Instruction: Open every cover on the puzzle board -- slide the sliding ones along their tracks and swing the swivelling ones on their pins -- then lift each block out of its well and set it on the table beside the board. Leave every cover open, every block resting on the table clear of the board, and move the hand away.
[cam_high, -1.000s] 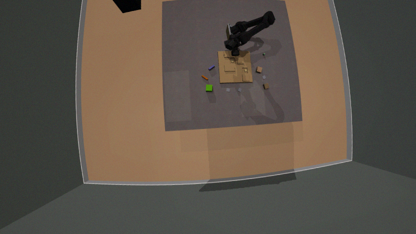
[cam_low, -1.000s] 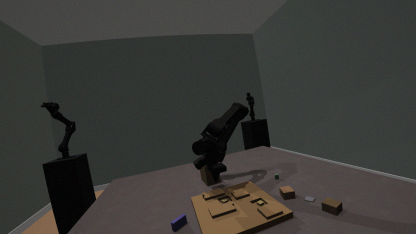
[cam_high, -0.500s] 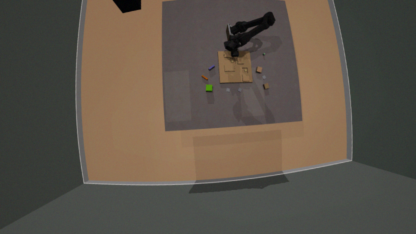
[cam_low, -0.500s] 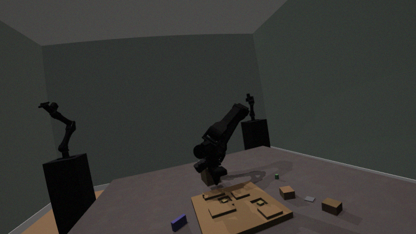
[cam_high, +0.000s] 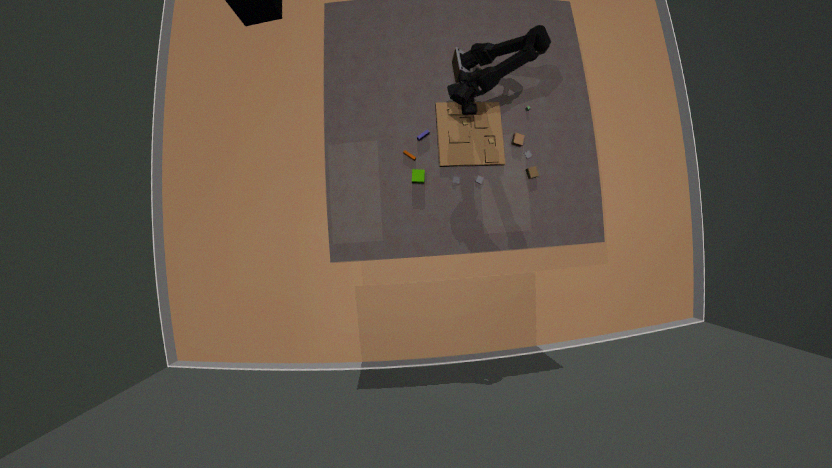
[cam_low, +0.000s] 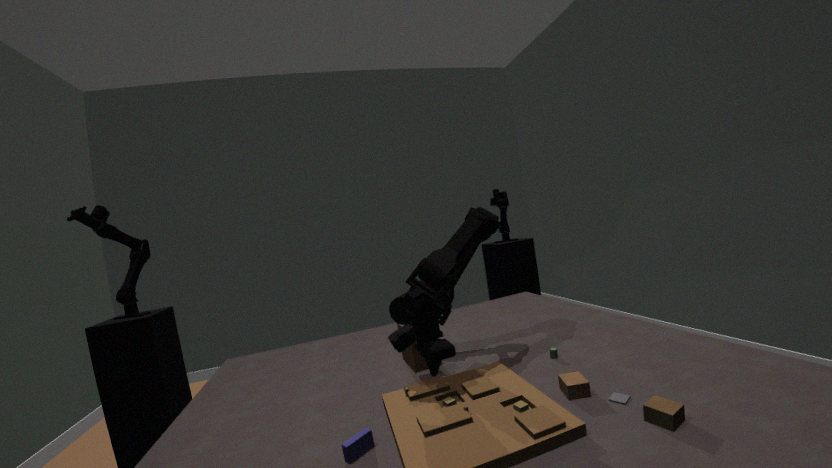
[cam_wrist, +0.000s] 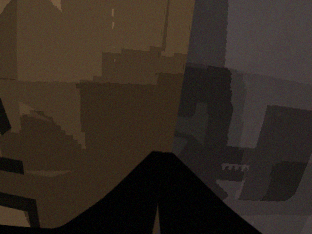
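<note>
Now: gripper tip 13 cm short of the purple piece, 20 cm to the left of it and 2 cm above it. The rest, counted from my gripper tip: orange stick 22 cm ahead, 27 cm to the right, 2 cm below; green cube 32 cm ahead, 24 cm to the right, 1 cm below; tiny green piece 4 cm ahead, 31 cm to the left, 2 cm below.
</note>
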